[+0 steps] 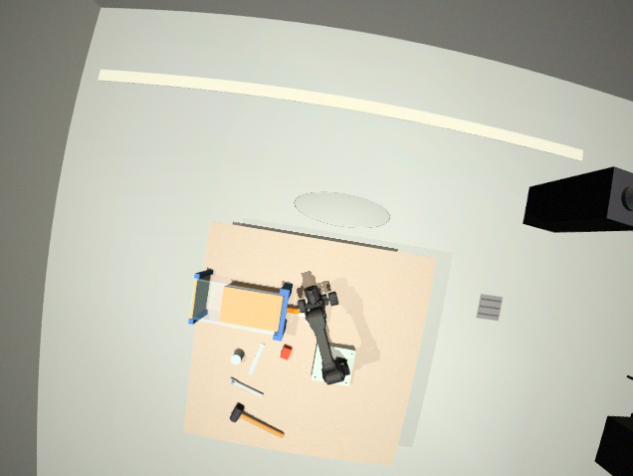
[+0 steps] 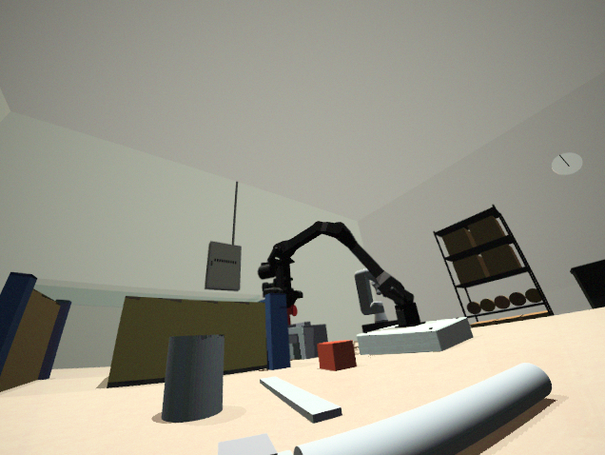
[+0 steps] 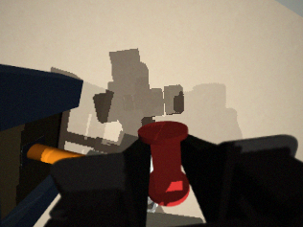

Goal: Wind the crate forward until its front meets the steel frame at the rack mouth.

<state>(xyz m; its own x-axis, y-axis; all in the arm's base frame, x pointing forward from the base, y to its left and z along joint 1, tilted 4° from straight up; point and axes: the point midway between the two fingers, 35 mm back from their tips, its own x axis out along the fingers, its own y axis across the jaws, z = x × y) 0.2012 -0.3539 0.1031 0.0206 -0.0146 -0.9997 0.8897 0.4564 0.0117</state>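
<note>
Now: the red knob 10 mm to the left of my gripper tip, 10 mm behind it and 10 mm above it. From my gripper tip the other things lie so: winch crank handle 50 mm to the left, 20 mm below, 10 mm behind; then winch 100 mm to the left, 90 mm below, 30 mm behind; then blue frame 150 mm ahead, 120 mm to the left, 20 mm below.
</note>
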